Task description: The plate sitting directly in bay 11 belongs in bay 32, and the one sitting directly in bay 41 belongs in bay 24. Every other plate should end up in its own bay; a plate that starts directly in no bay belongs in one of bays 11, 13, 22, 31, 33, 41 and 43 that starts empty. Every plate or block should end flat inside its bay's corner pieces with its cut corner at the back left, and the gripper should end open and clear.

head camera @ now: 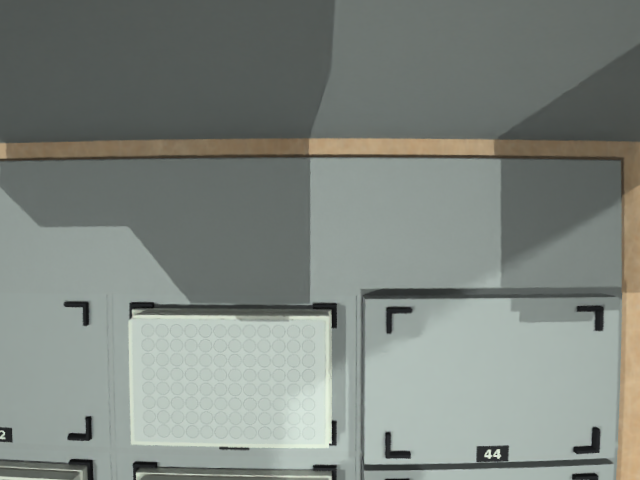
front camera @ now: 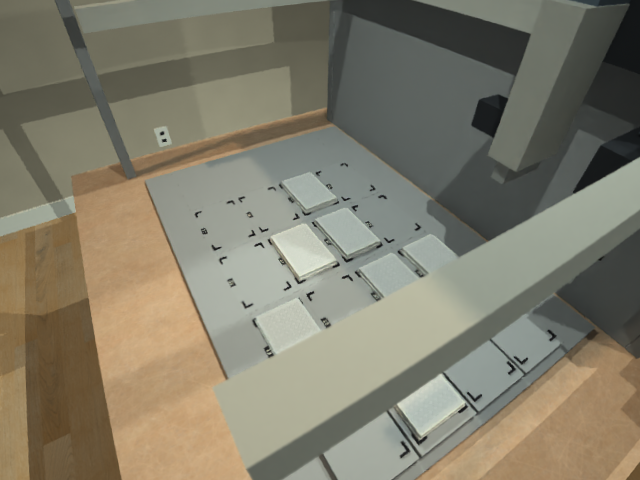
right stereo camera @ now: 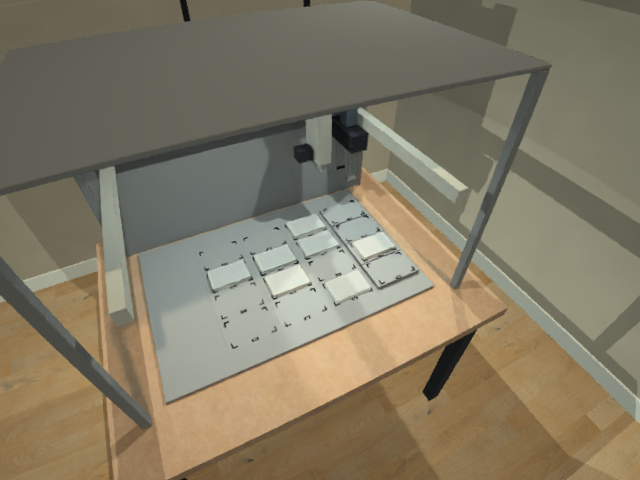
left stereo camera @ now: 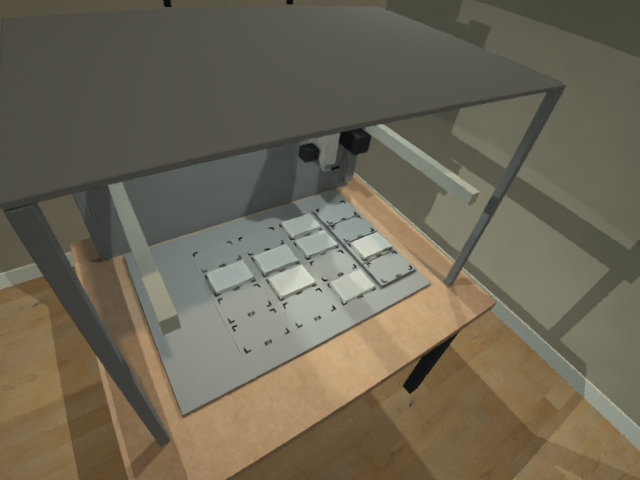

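Seen in the pictures: gripper, between the fingertips: [right stereo camera: 345, 173] [left stereo camera: 341, 174]; robot's base, origin of its link: [front camera: 196, 214] [right stereo camera: 233, 347] [left stereo camera: 246, 351].
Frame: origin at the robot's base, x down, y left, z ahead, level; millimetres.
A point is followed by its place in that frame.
Note:
My gripper [front camera: 512, 174] [left stereo camera: 329, 168] [right stereo camera: 321, 167] hangs high at the back right under its pale column. No plate shows beneath it; its jaws are too small to tell open or shut. White plates lie flat in bay 24 [front camera: 430, 405] @(x -29, y 147, z 595 mm) [left stereo camera: 371, 245] @(x -29, y 144, z 552 mm) [right stereo camera: 373, 245] @(x -29, y 144, z 552 mm), bay 32 [front camera: 347, 232] @(x -14, y 253, z 237 mm) [left stereo camera: 275, 259] @(x -15, y 251, z 224 mm), bay 31 [front camera: 308, 191] @(x -14, y 253, z 72 mm) [left stereo camera: 231, 276] @(x -14, y 251, z 66 mm), bay 22 [front camera: 303, 250] @(x -14, y 148, z 236 mm) [left stereo camera: 290, 281] @(x -14, y 147, z 221 mm), bay 13 [front camera: 288, 326] @(x -14, y 42, z 375 mm) [left stereo camera: 352, 286] @(x -14, y 36, z 387 mm), bay 33 [front camera: 388, 275] @(x -14, y 253, z 373 mm) [left stereo camera: 316, 243] @(x -15, y 253, z 389 mm) and bay 43 [head camera: 230, 379] @(x -14, y 366, z 394 mm) [left stereo camera: 301, 226] @(x -15, y 353, z 387 mm). Bays 11, 41 and 23 hold no plate. Cut corners are not clear.
A pale side beam [front camera: 423, 304] @(x -400, y 3, z 618 mm) crosses the front view and hides part of the deck. Bay 44 [head camera: 491, 377] @(x -14, y 366, z 554 mm) is a raised bay at the back right. A dark block [left stereo camera: 355, 140] @(x -346, y 333, z 550 mm) of the parked stage hangs beside the gripper column. Corner posts [left stereo camera: 509, 180] @(x -436, y -114, z 705 mm) stand around the deck.

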